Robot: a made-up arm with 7 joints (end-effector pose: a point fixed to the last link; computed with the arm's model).
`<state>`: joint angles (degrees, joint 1 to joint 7).
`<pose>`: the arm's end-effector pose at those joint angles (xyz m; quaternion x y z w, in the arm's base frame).
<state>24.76 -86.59 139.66 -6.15 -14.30 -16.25 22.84</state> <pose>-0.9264 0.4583 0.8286 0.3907 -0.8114 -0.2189 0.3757</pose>
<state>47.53 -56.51 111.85 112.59 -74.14 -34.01 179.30</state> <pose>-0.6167 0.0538 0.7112 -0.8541 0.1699 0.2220 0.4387</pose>
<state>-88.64 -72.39 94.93 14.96 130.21 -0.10 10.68</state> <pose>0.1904 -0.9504 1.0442 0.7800 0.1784 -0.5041 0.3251</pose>
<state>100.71 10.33 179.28 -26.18 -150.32 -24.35 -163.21</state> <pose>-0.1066 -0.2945 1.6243 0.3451 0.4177 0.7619 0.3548</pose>
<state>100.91 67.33 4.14 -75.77 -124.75 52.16 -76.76</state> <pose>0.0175 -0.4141 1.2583 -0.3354 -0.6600 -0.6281 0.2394</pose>
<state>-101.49 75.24 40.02 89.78 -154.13 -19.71 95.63</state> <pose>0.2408 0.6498 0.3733 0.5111 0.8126 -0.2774 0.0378</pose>
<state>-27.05 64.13 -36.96 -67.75 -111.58 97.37 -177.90</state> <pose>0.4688 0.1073 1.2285 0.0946 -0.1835 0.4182 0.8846</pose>
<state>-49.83 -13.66 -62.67 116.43 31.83 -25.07 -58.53</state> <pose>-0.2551 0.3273 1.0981 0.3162 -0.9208 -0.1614 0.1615</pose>
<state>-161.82 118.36 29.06 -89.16 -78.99 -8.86 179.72</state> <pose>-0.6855 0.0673 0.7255 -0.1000 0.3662 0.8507 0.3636</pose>
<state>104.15 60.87 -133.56 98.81 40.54 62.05 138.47</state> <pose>0.2168 -0.2893 1.0739 -0.1832 0.5404 -0.4875 0.6609</pose>
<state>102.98 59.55 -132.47 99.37 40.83 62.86 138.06</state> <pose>0.2287 -0.2771 1.0700 -0.2057 0.5457 -0.4872 0.6501</pose>
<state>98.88 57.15 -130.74 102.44 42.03 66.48 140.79</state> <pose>0.2522 -0.2371 1.0490 -0.3048 0.5259 -0.4779 0.6342</pose>
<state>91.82 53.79 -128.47 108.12 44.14 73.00 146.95</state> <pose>0.2726 -0.1742 1.0101 -0.4735 0.4596 -0.4465 0.6043</pose>
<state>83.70 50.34 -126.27 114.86 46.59 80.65 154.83</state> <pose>0.2743 -0.1150 0.9671 -0.6477 0.3482 -0.3894 0.5546</pose>
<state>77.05 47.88 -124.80 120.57 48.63 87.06 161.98</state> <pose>0.2639 -0.0791 0.9354 -0.7675 0.2339 -0.3267 0.4995</pose>
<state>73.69 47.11 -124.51 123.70 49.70 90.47 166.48</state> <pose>0.2548 -0.0664 0.9203 -0.8196 0.1637 -0.2860 0.4687</pose>
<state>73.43 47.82 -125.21 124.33 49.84 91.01 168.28</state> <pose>0.2513 -0.0677 0.9175 -0.8259 0.1439 -0.2732 0.4717</pose>
